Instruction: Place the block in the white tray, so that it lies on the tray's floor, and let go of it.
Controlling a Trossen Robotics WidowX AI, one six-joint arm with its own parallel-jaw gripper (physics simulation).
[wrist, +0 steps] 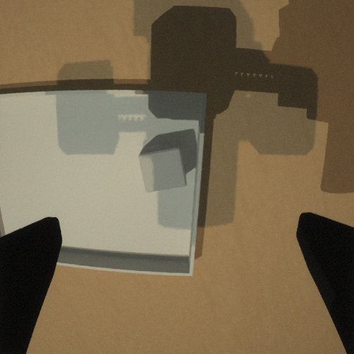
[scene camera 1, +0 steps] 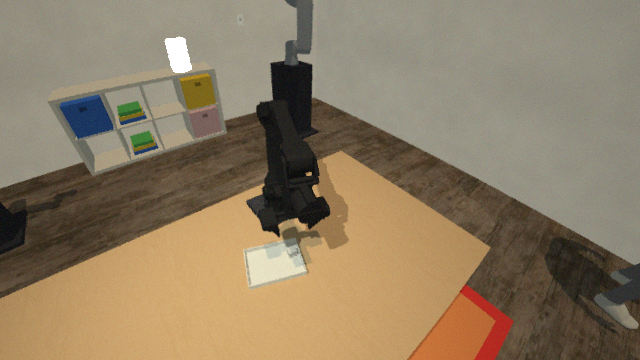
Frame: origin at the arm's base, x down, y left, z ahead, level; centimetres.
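Seen in the pictures: gripper, between the fingertips: (scene camera 1: 294, 232); arm's base, origin of its link: (scene camera 1: 275, 207).
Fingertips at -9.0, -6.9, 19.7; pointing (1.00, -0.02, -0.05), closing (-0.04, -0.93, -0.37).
Observation:
Offsets run from my fingertips to a thing's middle, as dx, dy, dz. Level surfaces: height alone.
The grey block @[+9.2, -1.0, -0.3] (scene camera 1: 292, 251) (wrist: 164, 170) is inside the white tray @[+9.7, -7.2, -1.3] (scene camera 1: 267, 272) (wrist: 75, 200). It appears to rest on the tray's floor, close to the right-hand wall in the wrist view, with a dark shadow beside it. The black gripper (scene camera 1: 294, 230) (wrist: 179, 219) is wide open and empty, above the tray's edge. Its fingers stand far apart in the wrist view, one over the tray and one over the table, with the block between and beyond them, apart from both. The left side of the tray is cut off in the wrist view.
The tray stands on the tan table top @[dx +10.7] (scene camera 1: 175, 300) (wrist: 270, 280), in front of the arm's base. Gripper shadows fall across the tray and table. An orange mat with a red border (scene camera 1: 462, 330) is at the lower right. A shelf unit (scene camera 1: 135, 79) stands behind.

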